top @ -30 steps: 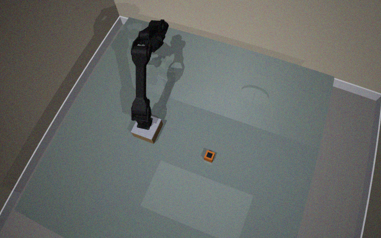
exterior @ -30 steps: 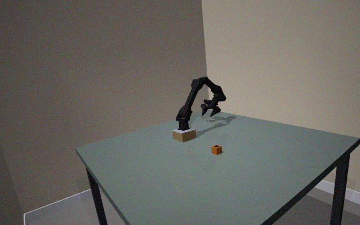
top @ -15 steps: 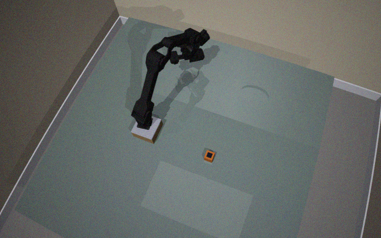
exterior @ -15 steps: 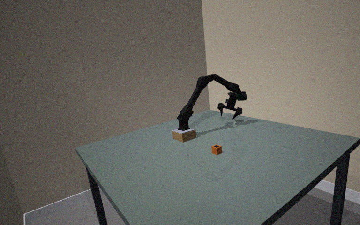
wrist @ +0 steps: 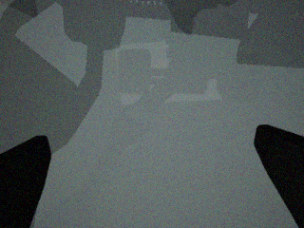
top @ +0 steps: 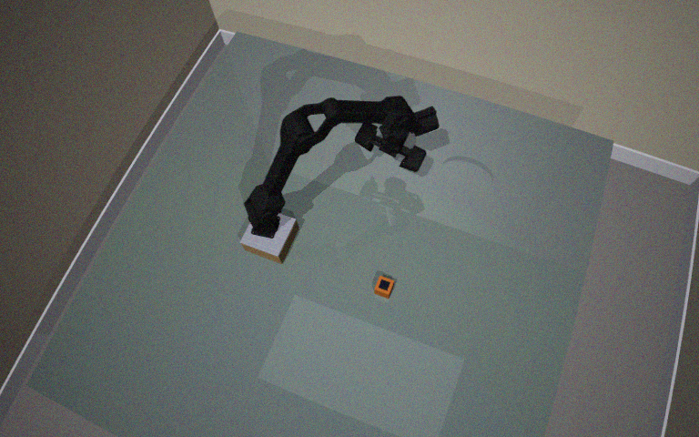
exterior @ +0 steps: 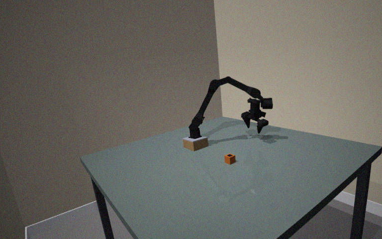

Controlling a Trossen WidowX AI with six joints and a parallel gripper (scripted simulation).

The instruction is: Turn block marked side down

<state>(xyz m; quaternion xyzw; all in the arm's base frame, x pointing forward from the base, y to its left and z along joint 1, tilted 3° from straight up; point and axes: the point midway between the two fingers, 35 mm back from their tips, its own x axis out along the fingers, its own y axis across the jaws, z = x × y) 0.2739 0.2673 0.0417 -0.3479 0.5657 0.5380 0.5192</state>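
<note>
Right now the block is 80 mm ahead of my gripper tip, 350 mm to the right of it and 40 mm below it.
</note>
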